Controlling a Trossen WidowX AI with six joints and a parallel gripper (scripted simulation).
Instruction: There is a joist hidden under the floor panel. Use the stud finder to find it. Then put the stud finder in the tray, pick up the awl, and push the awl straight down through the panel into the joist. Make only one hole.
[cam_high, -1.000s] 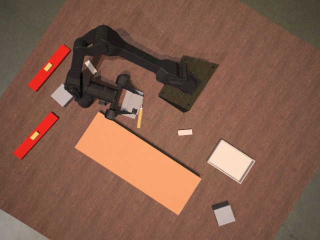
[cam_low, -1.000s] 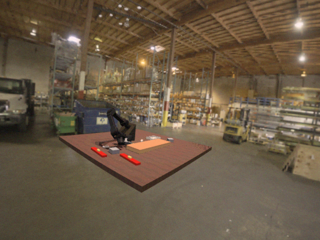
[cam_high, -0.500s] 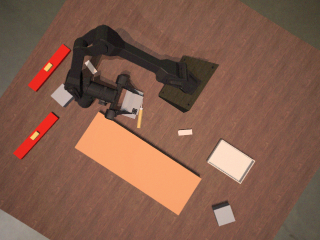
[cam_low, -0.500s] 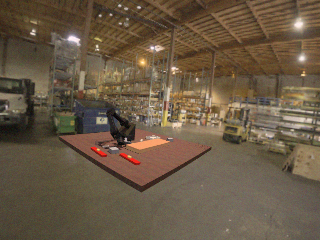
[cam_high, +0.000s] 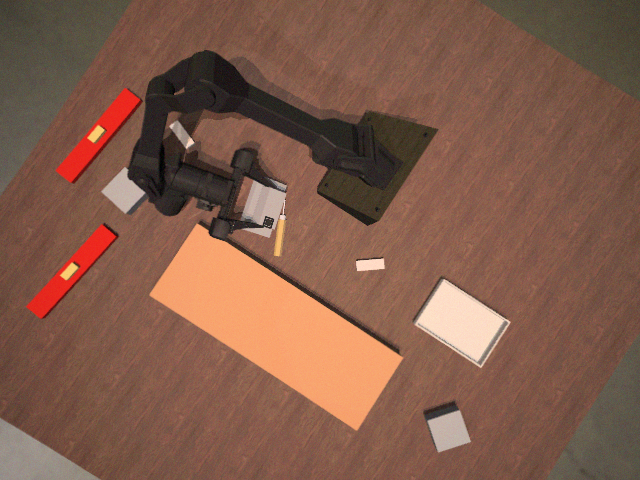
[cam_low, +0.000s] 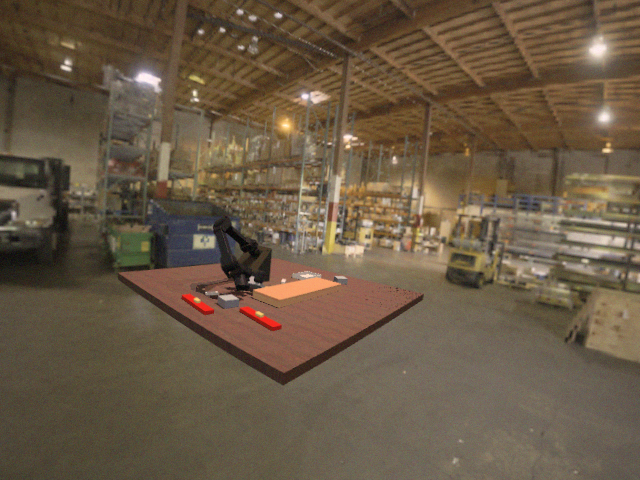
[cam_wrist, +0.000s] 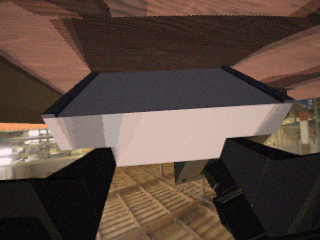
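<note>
Now: the grey stud finder 1 cm below my gripper tip and 1 cm ahead of it. From my gripper tip the other things lie so: awl 5 cm below, 3 cm to the left, 1 cm ahead; white tray 48 cm to the left, 5 cm below, 4 cm behind.
</note>
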